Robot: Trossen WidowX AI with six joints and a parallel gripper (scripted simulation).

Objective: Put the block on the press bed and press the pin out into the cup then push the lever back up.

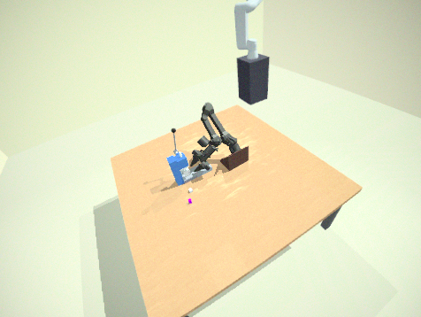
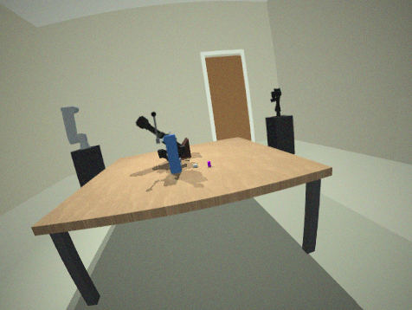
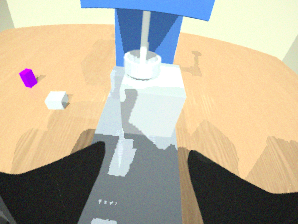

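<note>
My gripper tip is now 220 mm below the lever, 50 mm to the left of it and 40 mm short of it. From my gripper tip the other things lie so: small purple piece 210 mm to the left, 110 mm ahead, 30 mm below.
</note>
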